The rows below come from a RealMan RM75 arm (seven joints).
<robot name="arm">
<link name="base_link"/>
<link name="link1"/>
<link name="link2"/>
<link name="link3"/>
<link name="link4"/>
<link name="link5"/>
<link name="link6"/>
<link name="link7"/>
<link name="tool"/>
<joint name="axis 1" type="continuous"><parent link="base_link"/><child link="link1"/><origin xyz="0.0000 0.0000 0.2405"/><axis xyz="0 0 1"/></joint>
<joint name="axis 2" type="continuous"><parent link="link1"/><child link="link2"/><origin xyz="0.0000 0.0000 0.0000" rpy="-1.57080 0.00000 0.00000"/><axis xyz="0 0 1"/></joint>
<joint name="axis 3" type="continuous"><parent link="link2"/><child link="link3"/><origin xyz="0.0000 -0.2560 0.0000" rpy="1.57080 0.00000 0.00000"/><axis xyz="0 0 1"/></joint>
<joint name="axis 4" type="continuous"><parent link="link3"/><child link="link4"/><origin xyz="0.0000 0.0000 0.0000" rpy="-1.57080 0.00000 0.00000"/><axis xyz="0 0 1"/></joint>
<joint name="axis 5" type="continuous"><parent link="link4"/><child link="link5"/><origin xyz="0.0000 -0.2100 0.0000" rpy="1.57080 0.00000 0.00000"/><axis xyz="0 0 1"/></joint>
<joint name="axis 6" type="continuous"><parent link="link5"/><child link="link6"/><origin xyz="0.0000 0.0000 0.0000" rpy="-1.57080 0.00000 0.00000"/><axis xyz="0 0 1"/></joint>
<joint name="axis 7" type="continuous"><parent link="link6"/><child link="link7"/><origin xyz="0.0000 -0.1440 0.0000" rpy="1.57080 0.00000 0.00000"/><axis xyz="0 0 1"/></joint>
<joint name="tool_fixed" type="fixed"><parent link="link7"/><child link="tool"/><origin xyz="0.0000 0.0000 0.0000"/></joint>
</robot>
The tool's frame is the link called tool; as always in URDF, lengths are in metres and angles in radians. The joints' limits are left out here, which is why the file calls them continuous.
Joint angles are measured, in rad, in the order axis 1, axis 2, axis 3, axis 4, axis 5, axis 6, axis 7. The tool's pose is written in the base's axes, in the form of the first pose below.
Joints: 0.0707, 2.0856, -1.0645, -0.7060, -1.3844, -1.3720, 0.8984
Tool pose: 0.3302, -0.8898, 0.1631, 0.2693, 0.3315, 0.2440, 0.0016
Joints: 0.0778, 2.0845, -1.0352, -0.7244, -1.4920, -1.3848, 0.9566
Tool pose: 0.3010, -0.9044, 0.1740, 0.2474, 0.3350, 0.2408, -0.0010
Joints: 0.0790, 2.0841, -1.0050, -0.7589, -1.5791, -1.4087, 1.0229
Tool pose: 0.2781, -0.9134, 0.1849, 0.2328, 0.3365, 0.2382, 0.0013
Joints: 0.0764, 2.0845, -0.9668, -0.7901, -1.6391, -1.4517, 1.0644
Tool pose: 0.2635, -0.9180, 0.1886, 0.2285, 0.3367, 0.2345, 0.0069
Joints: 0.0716, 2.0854, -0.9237, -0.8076, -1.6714, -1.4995, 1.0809
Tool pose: 0.2580, -0.9184, 0.1891, 0.2329, 0.3370, 0.2299, 0.0135
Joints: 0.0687, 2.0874, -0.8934, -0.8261, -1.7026, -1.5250, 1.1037
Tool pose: 0.2540, -0.9189, 0.1940, 0.2312, 0.3380, 0.2272, 0.0179
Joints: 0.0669, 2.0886, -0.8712, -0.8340, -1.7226, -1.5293, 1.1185
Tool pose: 0.2564, -0.9177, 0.2015, 0.2271, 0.3406, 0.2261, 0.0207
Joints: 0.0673, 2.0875, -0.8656, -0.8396, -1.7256, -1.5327, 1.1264
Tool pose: 0.2570, -0.9172, 0.2028, 0.2269, 0.3407, 0.2264, 0.0227
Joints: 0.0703, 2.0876, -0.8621, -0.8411, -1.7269, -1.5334, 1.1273
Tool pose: 0.2578, -0.9172, 0.2016, 0.2271, 0.3403, 0.2275, 0.0234
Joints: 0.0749, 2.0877, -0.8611, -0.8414, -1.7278, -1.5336, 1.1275
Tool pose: 0.2574, -0.9177, 0.1996, 0.2275, 0.3393, 0.2291, 0.0235
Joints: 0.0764, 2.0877, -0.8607, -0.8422, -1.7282, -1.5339, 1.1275
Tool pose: 0.2573, -0.9179, 0.1986, 0.2275, 0.3389, 0.2296, 0.0237
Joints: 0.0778, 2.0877, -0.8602, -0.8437, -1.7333, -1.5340, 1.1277
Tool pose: 0.2561, -0.9189, 0.1977, 0.2256, 0.3389, 0.2299, 0.0235
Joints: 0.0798, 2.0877, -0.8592, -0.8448, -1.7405, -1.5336, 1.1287
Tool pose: 0.2546, -0.9200, 0.1974, 0.2231, 0.3391, 0.2301, 0.0232
